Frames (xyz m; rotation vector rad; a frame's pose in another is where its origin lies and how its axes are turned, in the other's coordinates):
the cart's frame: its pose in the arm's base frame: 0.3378 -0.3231 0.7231 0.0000 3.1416 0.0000
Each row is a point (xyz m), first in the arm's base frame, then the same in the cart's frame.
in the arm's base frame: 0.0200 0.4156 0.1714
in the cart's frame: 0.3178 0.7387 0.5517
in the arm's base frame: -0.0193 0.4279 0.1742
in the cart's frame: 0.3571 0.7510 0.5489
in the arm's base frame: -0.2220 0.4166 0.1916
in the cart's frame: 0.5598 0.7397 0.5315
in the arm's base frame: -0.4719 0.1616 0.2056
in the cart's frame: 0.8097 0.4847 0.5175
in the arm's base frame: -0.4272 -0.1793 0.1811
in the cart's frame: 0.7650 0.1438 0.5420
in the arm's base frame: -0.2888 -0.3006 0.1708
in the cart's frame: 0.6266 0.0225 0.5523
